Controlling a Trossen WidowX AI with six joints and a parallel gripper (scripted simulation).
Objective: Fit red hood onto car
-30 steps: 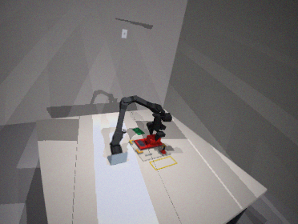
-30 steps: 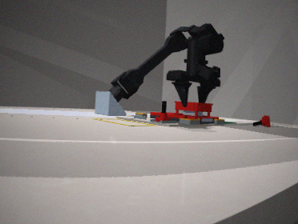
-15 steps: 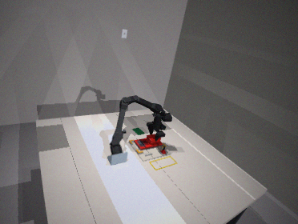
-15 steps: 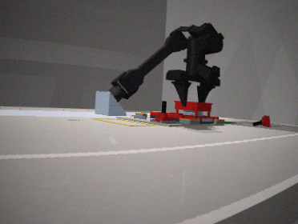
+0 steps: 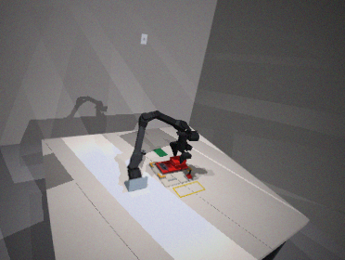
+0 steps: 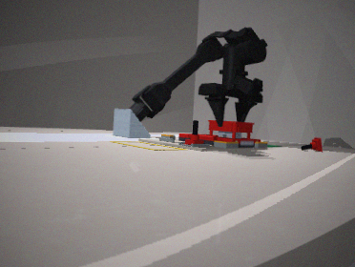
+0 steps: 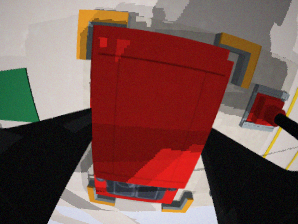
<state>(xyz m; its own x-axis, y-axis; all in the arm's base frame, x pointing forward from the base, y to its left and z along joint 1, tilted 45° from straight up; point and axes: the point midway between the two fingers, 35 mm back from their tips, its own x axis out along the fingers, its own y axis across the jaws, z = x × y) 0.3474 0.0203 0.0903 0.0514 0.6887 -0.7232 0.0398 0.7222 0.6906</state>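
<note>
Now: the hood 1 cm above my gripper tip. Round my gripper tip: engine block: 1 cm to the left, 3 cm below; then green patch: 2 cm behind, 19 cm to the left, 5 cm below.
</note>
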